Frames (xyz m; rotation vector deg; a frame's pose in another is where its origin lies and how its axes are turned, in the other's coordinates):
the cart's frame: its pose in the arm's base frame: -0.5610 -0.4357 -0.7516 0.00 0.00 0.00
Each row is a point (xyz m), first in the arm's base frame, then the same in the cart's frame.
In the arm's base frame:
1: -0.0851 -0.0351 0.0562
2: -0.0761 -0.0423 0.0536
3: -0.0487 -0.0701 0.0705
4: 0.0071 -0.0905 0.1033
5: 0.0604 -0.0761 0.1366
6: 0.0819 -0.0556 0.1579
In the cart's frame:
1: 0.4759 0.4006 0.8078
2: 0.4849 0.3934 0.8052
3: 0.5123 0.3656 0.8221
4: 0.5681 0.3452 0.8549
5: 0.6214 0.3596 0.8882
6: 0.6429 0.3801 0.9095

